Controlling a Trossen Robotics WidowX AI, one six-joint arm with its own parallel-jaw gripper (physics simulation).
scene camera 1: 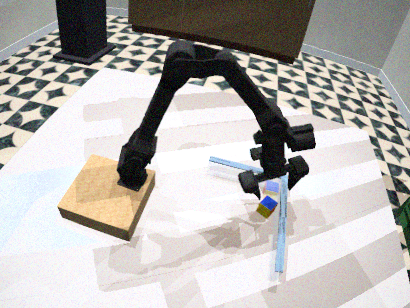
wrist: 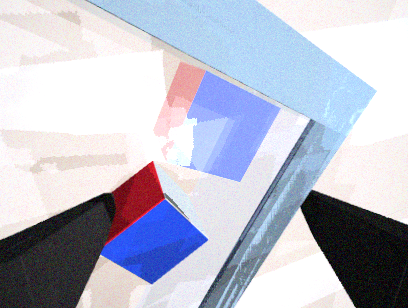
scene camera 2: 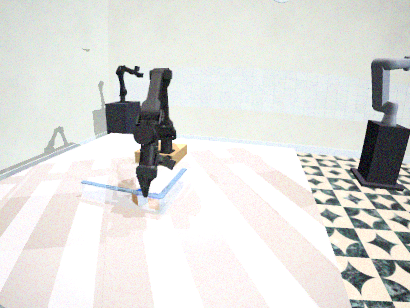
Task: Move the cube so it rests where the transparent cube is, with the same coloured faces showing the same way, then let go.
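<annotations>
My gripper open, touching a light blue L-shaped rail.
</annotations>
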